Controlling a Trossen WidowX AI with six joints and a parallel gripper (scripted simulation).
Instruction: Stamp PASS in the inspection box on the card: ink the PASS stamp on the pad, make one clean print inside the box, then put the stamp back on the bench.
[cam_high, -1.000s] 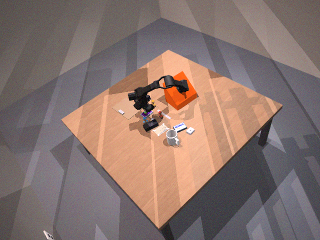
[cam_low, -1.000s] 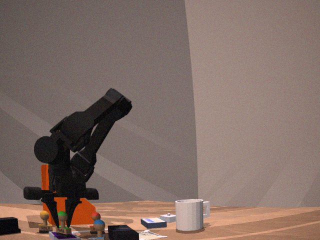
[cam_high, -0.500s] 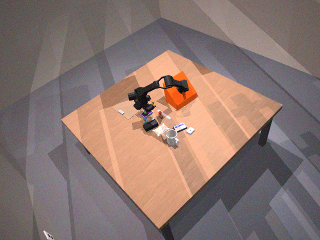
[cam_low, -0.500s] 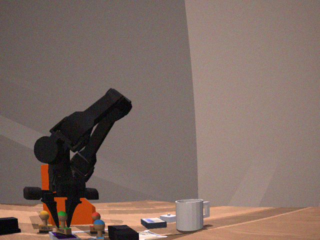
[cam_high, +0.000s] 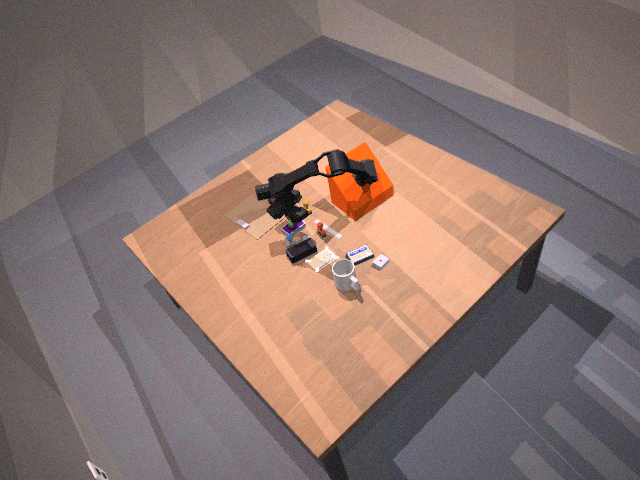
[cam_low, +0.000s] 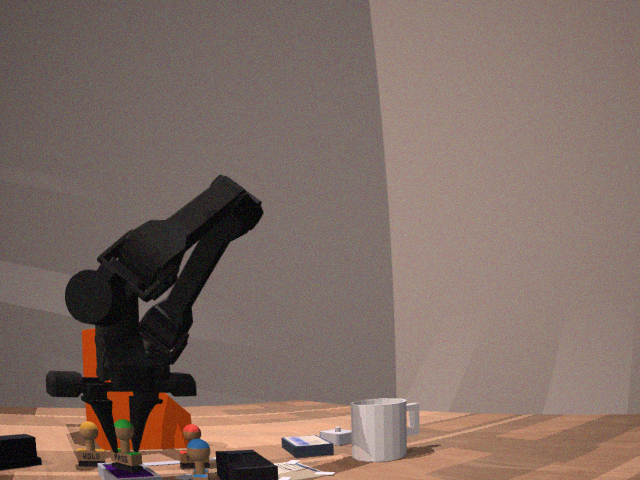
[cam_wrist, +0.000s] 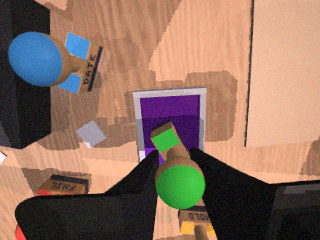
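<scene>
My gripper tip is 30 mm above the ink pad. Also, from my gripper tip: blue date stamp: 70 mm to the left, 70 mm ahead, 20 mm below; yellow hold stamp: 100 mm behind, 30 mm to the right, 20 mm below; green stamp: right at my gripper tip.
</scene>
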